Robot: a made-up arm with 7 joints.
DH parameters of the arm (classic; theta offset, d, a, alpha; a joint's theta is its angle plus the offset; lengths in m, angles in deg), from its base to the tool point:
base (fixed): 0 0.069 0 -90
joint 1: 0 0.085 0.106 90
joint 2: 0 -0.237 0.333 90
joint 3: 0 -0.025 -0.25 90
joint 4: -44.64 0 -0.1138 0
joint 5: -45.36 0.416 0.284 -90
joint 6: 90 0.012 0.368 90
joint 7: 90 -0.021 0.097 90
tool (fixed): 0 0.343 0 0
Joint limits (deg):
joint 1: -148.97..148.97
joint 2: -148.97..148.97
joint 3: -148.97..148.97
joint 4: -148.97..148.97
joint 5: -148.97..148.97
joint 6: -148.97..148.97
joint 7: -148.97..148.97
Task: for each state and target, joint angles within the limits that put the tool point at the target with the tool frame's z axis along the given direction. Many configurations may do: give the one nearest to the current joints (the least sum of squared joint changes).
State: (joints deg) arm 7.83 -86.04 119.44 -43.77 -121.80 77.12 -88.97
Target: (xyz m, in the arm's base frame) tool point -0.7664 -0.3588 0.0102 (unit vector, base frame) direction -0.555 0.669 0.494
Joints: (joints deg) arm 13.65 -131.87 93.95 -20.40 -97.33 106.38 -97.37
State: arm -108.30 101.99 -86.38 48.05 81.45 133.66 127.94
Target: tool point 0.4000 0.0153 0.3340 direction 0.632 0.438 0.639
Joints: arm -75.83 105.03 -55.80 35.76 73.61 84.53 139.75
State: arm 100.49 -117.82 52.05 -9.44 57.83 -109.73 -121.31
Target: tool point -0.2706 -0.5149 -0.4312 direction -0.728 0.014 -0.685
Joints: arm 99.72 -87.42 74.32 1.86 74.98 -64.01 -114.79
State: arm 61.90 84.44 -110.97 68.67 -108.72 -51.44 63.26
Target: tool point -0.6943 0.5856 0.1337 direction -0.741 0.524 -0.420
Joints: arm 41.80 62.69 -82.13 104.46 -94.91 -69.78 48.97
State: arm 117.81 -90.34 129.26 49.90 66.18 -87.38 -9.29
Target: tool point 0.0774 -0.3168 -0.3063 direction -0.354 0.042 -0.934
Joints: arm 143.79 -117.94 108.65 32.72 51.25 -72.20 -40.37
